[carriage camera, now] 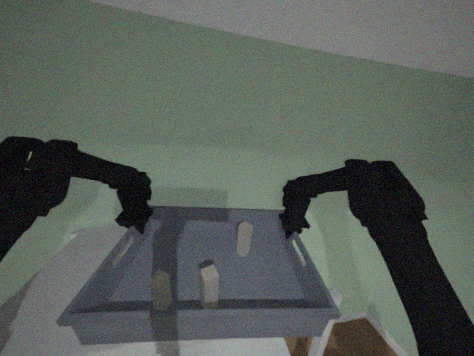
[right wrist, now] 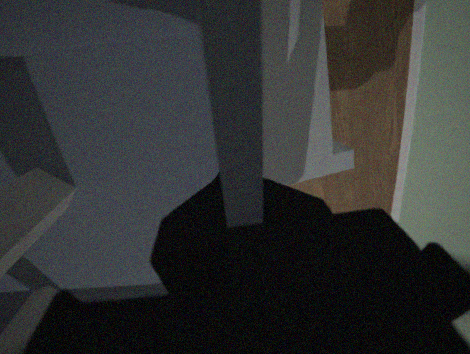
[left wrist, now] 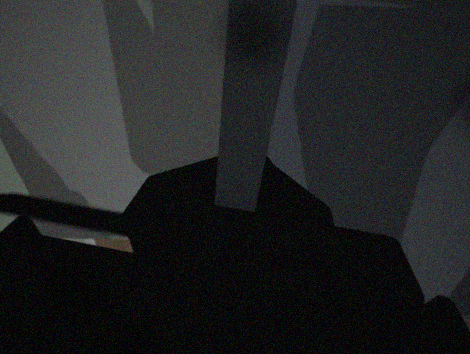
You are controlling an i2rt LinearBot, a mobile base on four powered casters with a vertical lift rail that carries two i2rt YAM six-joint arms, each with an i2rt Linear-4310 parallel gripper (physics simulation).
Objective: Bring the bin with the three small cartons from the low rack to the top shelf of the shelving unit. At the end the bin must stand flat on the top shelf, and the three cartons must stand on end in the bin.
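Frame: origin at the left arm's base, x ahead, y left, z up, level; centimetres.
Seen in the pictures: left gripper, between the fingertips: [carriage camera: 141,233]; right gripper, between the fingertips: [carriage camera: 287,238].
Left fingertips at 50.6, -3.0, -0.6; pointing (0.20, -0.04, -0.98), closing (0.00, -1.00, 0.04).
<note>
A point is followed by its place in that frame, as x, y, z.
The grey-blue bin [carriage camera: 202,275] fills the lower middle of the carriage view, above a pale grey shelf top [carriage camera: 41,283] @(46.3, 31.9, -20.0). Three small beige cartons stand on end inside: one at the front left [carriage camera: 160,289] @(25.9, -19.4, 1.6), one at the front middle [carriage camera: 209,283] @(25.6, -31.6, 3.9), one farther back [carriage camera: 243,237] @(44.5, -42.1, 3.4). My left gripper [carriage camera: 134,224] is shut on the bin's left wall near its far corner; that wall [left wrist: 243,114] @(54.7, -2.6, 7.0) shows between the fingers in the left wrist view. My right gripper [carriage camera: 293,227] is shut on the bin's right wall [right wrist: 238,114] @(54.7, -61.5, 7.2) near its far corner. Whether the bin touches the shelf is hidden.
A green wall [carriage camera: 237,114] @(97.1, -39.6, 48.5) stands close behind the bin, with the grey ceiling above it. Wooden floor [carriage camera: 348,337] @(101.7, -171.1, -157.2) shows far below at the lower right, also in the right wrist view [right wrist: 365,126]. A white shelf frame edge [carriage camera: 325,329] @(39.6, -80.6, -37.7) runs by the bin's right front corner.
</note>
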